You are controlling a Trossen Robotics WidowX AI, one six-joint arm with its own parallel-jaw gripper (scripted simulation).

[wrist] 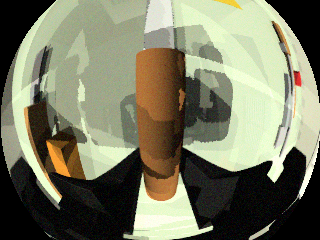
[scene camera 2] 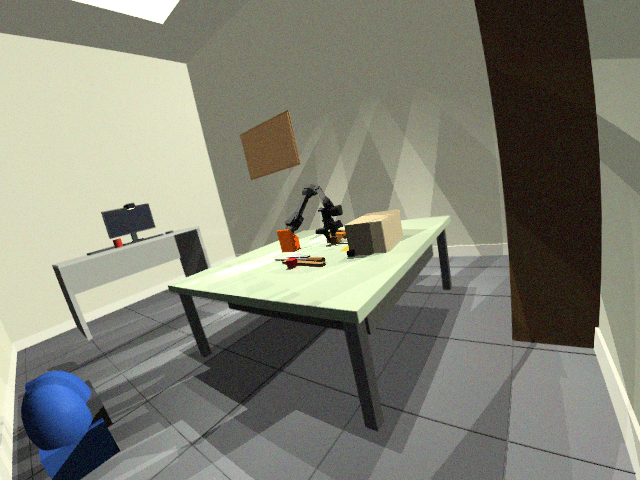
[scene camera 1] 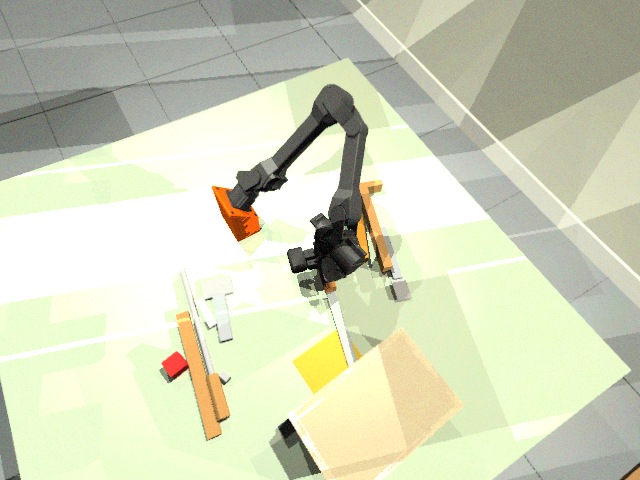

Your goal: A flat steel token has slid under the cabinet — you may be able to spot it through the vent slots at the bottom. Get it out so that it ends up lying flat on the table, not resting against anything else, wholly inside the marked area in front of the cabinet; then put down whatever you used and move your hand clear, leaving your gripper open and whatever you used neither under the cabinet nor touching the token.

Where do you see a tan cabinet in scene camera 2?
377, 232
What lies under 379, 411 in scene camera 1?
A tan cabinet.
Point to a long wooden stick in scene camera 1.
At 212, 427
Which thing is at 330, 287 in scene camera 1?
A flat-bladed tool.
